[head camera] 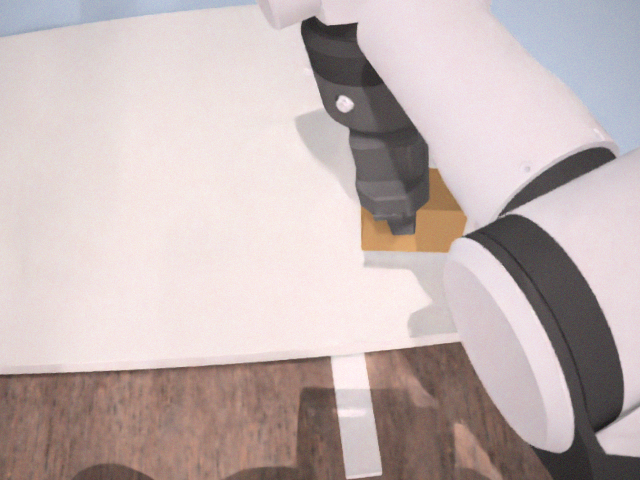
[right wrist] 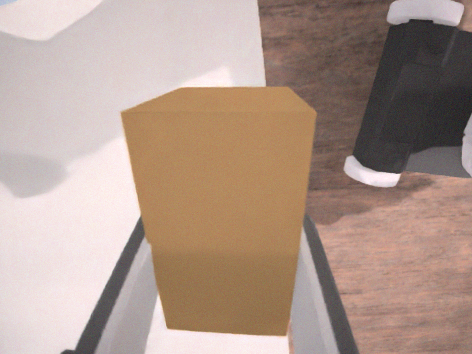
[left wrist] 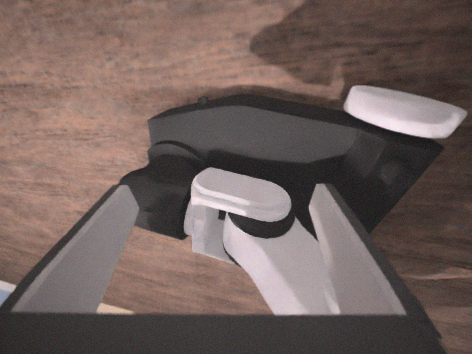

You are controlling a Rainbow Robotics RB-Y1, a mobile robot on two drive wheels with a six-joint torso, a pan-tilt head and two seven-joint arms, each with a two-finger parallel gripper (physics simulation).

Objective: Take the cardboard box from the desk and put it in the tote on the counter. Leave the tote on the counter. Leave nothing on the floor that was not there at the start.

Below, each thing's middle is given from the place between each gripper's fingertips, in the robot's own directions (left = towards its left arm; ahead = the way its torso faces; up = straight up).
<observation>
The tan cardboard box [head camera: 441, 221] is 10 mm to the right of my right hand and 10 mm below it.
I see my left gripper 710 mm short of the tan cardboard box, 420 mm below it and 390 mm to the left of it.
</observation>
